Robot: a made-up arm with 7 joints.
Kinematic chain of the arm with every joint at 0, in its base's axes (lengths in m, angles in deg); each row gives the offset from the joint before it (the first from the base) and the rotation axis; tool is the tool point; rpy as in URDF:
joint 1: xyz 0 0 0.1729 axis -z
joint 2: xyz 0 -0.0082 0.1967 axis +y
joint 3: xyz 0 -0.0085 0.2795 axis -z
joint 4: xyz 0 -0.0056 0.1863 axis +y
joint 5: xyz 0 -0.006 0.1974 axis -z
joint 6: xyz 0 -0.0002 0.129 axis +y
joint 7: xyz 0 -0.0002 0.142 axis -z
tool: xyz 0 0 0 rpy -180 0 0
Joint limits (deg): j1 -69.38..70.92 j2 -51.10..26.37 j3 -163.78..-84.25 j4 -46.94..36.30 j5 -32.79..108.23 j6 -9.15..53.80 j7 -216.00..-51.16
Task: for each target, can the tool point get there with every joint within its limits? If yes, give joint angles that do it. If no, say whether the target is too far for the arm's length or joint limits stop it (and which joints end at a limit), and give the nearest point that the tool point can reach.
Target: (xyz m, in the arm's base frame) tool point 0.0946 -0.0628 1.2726
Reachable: yes | joints 7.41 2.40 -110.40 -17.58 23.89 39.29 -70.59
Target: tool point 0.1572 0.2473 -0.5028
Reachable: no: joint limits stop it (at a limit: joint 1, joint 2, joint 3, joint 4, joint 6) | nearest point -0.1672 0.7538 0.5792 | short by 1.238 m
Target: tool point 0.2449 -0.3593 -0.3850
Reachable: no: joint limits stop it (at a limit: joint 1, joint 2, joint 3, joint 4, joint 6) | nearest point -0.3011 -0.7167 0.5817 | short by 1.166 m
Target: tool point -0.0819 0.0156 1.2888
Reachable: yes | joints 49.60 -8.90 -101.40 -8.64 72.11 25.29 -148.28
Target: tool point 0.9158 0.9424 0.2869
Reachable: no: too far | nearest point 0.4445 0.4574 0.8688 | short by 0.892 m
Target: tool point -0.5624 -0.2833 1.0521
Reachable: yes | joints -32.75 -40.32 -121.60 11.50 -9.85 -1.79 -87.34
